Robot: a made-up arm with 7 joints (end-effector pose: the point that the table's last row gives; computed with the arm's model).
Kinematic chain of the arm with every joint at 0, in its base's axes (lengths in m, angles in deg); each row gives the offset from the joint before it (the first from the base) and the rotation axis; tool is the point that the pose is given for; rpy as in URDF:
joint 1: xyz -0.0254 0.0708 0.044 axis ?
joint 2: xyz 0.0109 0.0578 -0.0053 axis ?
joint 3: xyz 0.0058 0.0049 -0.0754 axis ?
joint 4: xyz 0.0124 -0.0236 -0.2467 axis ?
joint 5: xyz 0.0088 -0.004 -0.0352 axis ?
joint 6: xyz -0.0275 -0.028 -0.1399 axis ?
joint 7: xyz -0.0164 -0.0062 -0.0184 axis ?
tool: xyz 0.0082 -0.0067 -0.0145 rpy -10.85 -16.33 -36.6
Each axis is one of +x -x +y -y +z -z.
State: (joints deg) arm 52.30 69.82 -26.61 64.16 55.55 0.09 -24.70
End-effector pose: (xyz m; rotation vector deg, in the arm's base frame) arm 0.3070 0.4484 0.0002 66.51 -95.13 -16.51
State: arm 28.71 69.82 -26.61 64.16 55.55 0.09 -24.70
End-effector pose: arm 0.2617 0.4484 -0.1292 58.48 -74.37 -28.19
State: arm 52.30 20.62 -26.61 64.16 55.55 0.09 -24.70
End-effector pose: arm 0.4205 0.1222 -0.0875 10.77 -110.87 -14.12
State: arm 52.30 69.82 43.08 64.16 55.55 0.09 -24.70
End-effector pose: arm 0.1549 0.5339 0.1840 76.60 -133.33 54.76
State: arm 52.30 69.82 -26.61 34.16 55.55 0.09 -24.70
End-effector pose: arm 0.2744 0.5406 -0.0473 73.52 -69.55 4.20
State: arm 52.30 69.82 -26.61 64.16 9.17 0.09 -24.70
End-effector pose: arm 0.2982 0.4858 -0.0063 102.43 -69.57 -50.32
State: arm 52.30 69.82 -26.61 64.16 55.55 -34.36 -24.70
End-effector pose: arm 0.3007 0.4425 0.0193 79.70 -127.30 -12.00
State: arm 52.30 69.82 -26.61 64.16 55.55 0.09 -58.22
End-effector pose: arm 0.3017 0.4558 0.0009 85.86 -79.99 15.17
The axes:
joint 1: -y
joint 2: +x
joint 3: +z
joint 4: -y
joint 5: +z
joint 6: +y
joint 7: -x

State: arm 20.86 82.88 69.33 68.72 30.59 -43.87 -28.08
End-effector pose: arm 0.0681 0.5284 0.2147 -114.75 94.26 -24.62
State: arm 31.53 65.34 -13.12 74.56 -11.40 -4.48 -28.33
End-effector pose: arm 0.2865 0.4592 -0.0706 110.91 -67.23 -70.22
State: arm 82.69 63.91 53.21 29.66 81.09 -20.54 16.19
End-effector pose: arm 0.1229 0.5993 0.1842 -32.51 125.08 -76.68
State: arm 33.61 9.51 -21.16 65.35 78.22 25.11 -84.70
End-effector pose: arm 0.3457 0.0559 -0.2004 14.85 -35.80 6.29
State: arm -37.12 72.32 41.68 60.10 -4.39 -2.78 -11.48
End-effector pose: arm 0.0872 0.5817 -0.1267 84.35 -23.52 -71.90
